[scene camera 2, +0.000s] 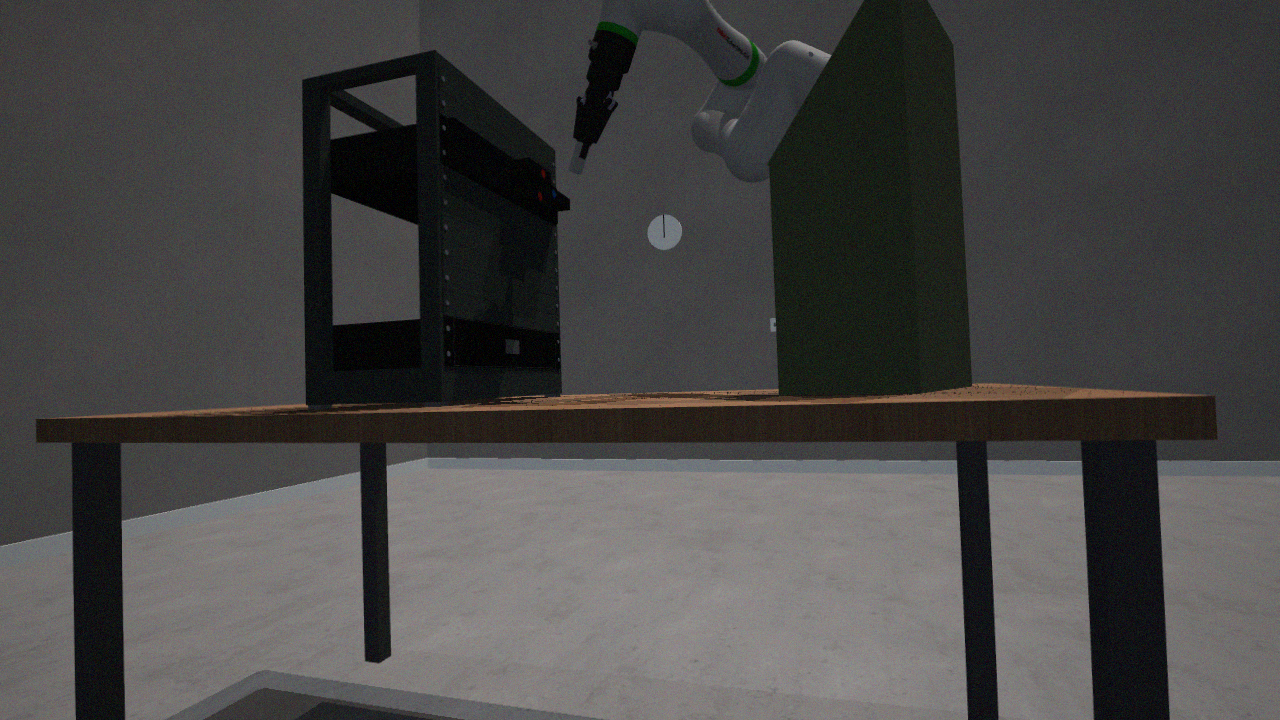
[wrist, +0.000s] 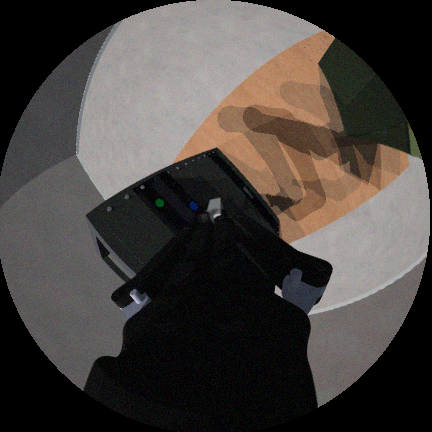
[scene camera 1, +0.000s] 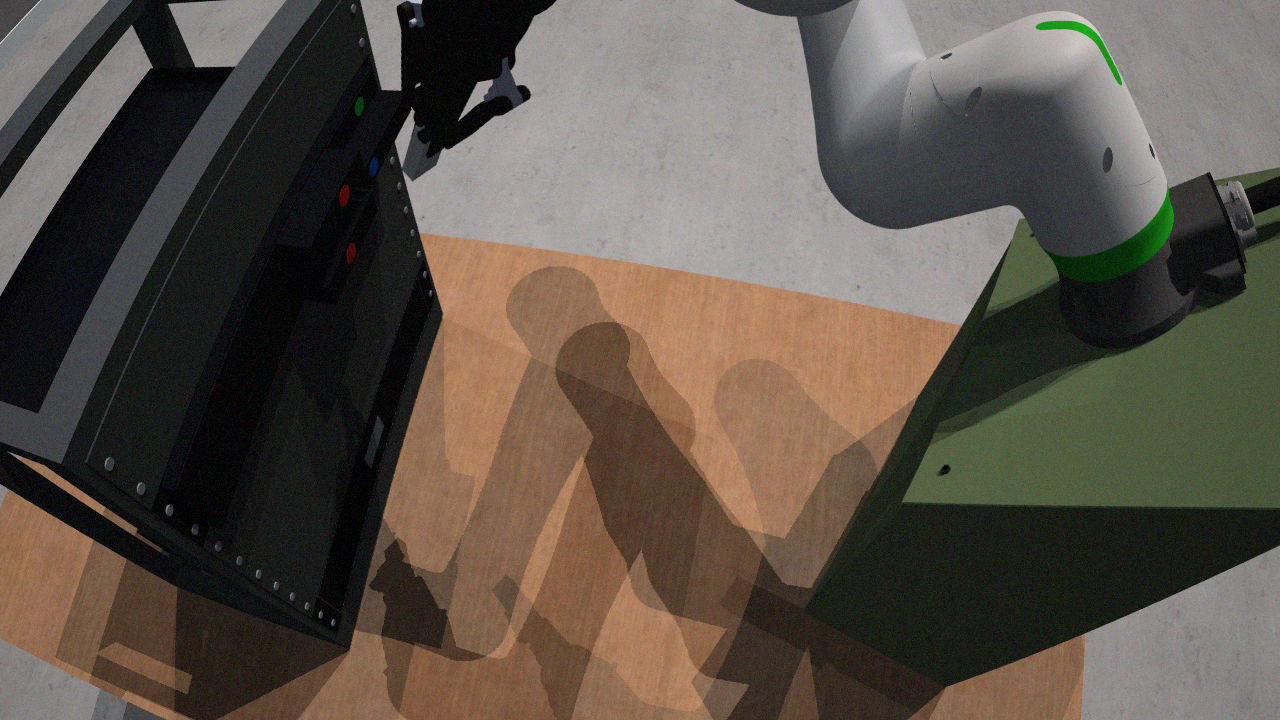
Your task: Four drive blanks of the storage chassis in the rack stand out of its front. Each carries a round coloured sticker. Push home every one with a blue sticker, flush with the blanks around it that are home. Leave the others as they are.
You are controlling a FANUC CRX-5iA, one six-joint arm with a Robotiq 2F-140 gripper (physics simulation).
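The storage chassis (scene camera 1: 116, 205) (scene camera 2: 375, 170) sits high in the dark rack (scene camera 1: 76, 385) (scene camera 2: 431, 223). On its front I see a green sticker (scene camera 1: 358, 106) (wrist: 159, 203), a blue sticker (scene camera 1: 374, 166) (scene camera 2: 553, 192) (wrist: 193, 206), an upper red sticker (scene camera 1: 344, 195) (scene camera 2: 542, 173) and a lower red sticker (scene camera 1: 350, 253) (scene camera 2: 539, 196). The blue-stickered blank (scene camera 2: 563, 204) stands out in a dark bar. Dark shading blurs the other blanks' edges. My gripper (scene camera 1: 420, 165) (scene camera 2: 578, 159) (wrist: 216, 206) is shut and empty, its tips in front of and above that blank, apart from it in scene camera 2. In the wrist view the fingers hide both red stickers.
The rack stands on the wooden table (scene camera 1: 895, 326) (scene camera 2: 626, 427) (wrist: 280, 75). The green pedestal (scene camera 1: 1074, 420) (scene camera 2: 859, 223) (wrist: 360, 95) carries the white arm (scene camera 1: 1029, 107) (scene camera 2: 792, 80) on the side facing the rack's front. Overlapping arm shadows lie between them. A round clock (scene camera 2: 664, 231) hangs on the wall.
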